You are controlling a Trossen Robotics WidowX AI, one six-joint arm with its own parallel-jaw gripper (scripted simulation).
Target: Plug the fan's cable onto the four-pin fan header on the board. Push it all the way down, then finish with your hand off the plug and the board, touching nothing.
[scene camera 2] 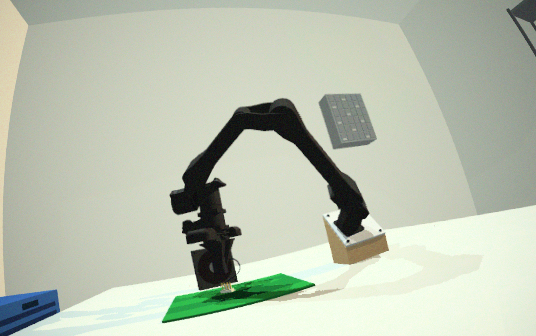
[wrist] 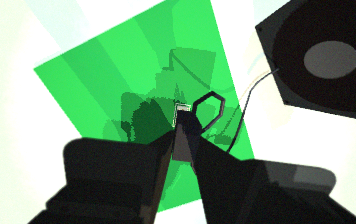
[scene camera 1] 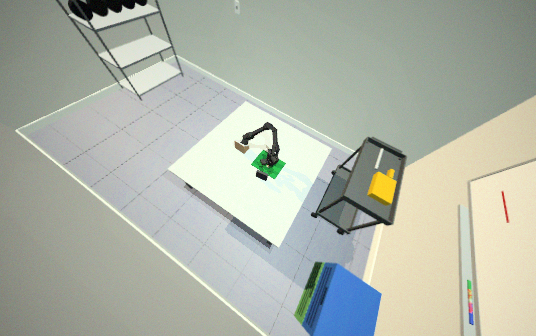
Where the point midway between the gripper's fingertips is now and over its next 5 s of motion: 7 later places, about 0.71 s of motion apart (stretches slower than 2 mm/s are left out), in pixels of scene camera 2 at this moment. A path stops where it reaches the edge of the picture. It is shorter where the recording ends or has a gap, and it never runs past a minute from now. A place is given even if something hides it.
The gripper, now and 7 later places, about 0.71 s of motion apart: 223,268; 224,271; 226,276; 226,277; 227,278; 228,282; 228,283; 227,282
